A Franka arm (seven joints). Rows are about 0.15 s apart.
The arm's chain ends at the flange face. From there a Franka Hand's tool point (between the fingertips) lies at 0.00 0.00 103.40 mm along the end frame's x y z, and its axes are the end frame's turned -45 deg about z.
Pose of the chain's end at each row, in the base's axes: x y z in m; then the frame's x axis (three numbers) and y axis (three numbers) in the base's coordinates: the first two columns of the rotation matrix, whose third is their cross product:
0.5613 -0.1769 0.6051 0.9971 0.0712 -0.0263 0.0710 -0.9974 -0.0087
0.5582 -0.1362 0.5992 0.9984 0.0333 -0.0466 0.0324 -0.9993 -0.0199
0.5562 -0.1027 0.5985 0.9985 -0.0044 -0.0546 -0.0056 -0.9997 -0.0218
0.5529 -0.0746 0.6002 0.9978 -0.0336 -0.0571 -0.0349 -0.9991 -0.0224
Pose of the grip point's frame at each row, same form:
0.5585 -0.1762 0.5017 0.6549 0.7556 -0.0124 0.7553 -0.6549 -0.0247
0.5533 -0.1343 0.4959 0.6831 0.7302 -0.0189 0.7289 -0.6831 -0.0470
0.5506 -0.1004 0.4953 0.7100 0.7038 -0.0232 0.7021 -0.7100 -0.0540
0.5471 -0.0721 0.4970 0.7302 0.6827 -0.0245 0.6809 -0.7302 -0.0562

